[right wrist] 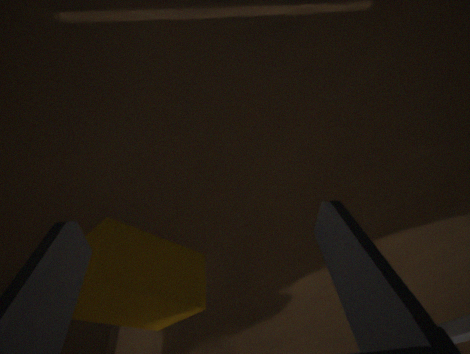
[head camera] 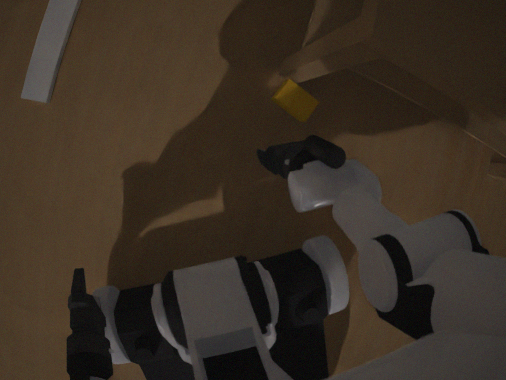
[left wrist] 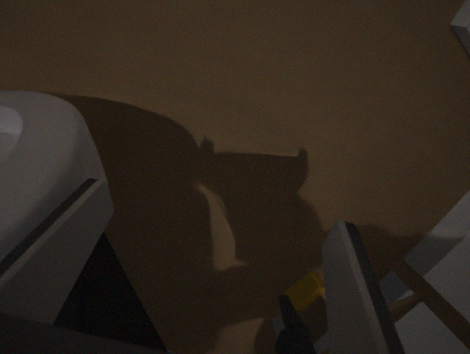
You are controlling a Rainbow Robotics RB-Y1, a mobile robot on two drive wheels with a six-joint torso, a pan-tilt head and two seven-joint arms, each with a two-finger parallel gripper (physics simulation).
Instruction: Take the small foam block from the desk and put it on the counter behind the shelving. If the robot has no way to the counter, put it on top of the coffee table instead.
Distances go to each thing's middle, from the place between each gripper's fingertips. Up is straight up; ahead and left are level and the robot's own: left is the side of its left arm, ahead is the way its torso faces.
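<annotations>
My right gripper: 30 mm above the yellow foam block [head camera: 291,97], 110 mm short of it, 60 mm to the left of it.
Yellow foam block: 140 mm below my left hand, 280 mm ahead of it, 550 mm to the right of it.
</annotations>
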